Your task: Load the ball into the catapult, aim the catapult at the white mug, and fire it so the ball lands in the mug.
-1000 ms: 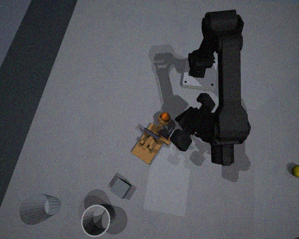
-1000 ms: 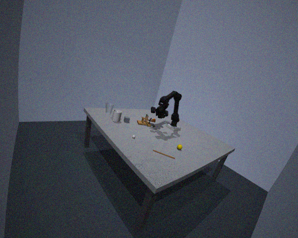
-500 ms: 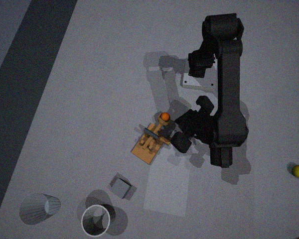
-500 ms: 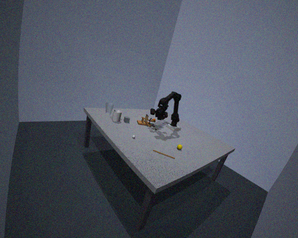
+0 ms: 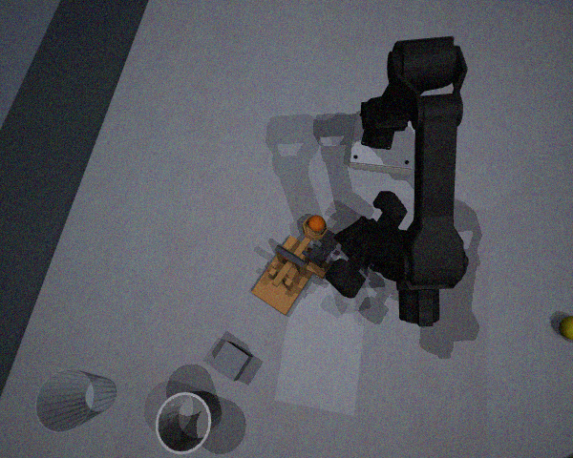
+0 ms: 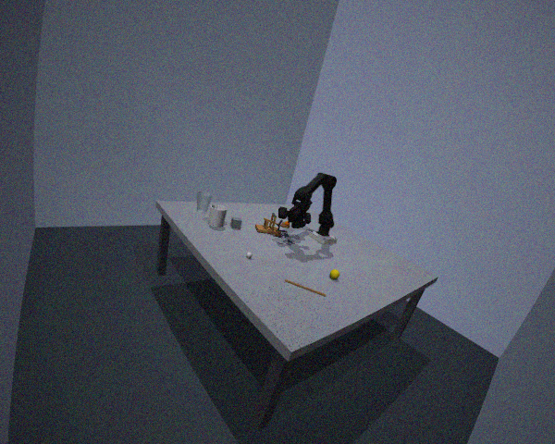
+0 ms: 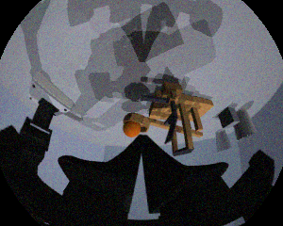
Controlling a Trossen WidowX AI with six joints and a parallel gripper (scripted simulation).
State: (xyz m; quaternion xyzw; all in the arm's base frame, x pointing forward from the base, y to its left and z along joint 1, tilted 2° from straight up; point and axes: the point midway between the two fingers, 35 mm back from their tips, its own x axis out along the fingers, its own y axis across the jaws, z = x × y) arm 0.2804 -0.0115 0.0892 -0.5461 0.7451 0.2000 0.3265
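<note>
Right now my gripper tip is 4 cm to the left of the orange ball, 3 cm past it and 3 cm above it. From my gripper tip the other things lie so: grey cube (26 cm ahead, 13 cm to the right, 7 cm below); white mug (37 cm ahead, 17 cm to the right, 6 cm below); wooden catapult (5 cm to the right, 4 cm below, 4 cm ahead).
</note>
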